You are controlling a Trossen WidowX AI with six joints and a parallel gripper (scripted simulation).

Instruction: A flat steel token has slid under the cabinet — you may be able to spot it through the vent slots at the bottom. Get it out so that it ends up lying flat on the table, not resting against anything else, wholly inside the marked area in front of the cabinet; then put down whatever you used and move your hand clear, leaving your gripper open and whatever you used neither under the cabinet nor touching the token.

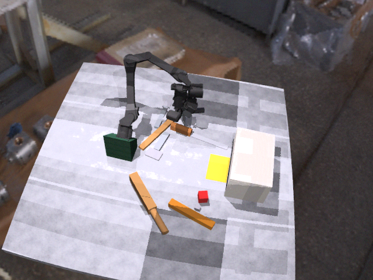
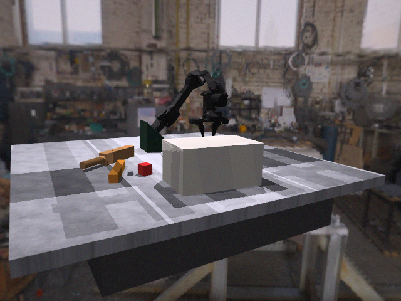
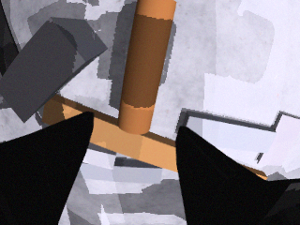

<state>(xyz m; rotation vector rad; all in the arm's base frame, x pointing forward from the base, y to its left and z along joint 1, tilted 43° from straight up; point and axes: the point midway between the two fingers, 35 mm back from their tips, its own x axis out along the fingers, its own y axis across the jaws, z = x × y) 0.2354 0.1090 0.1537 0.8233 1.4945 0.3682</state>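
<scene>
Right now the grey block is 6 cm to the left of my gripper tip, 5 cm below it and 3 cm ahead of it. Also, from my gripper tip: red cube: 39 cm to the right, 17 cm ahead, 7 cm below; then small dark tool: 13 cm to the left, 8 cm below, 4 cm ahead; then flat orange stick: 9 cm behind, 8 cm below, 3 cm to the right.
</scene>
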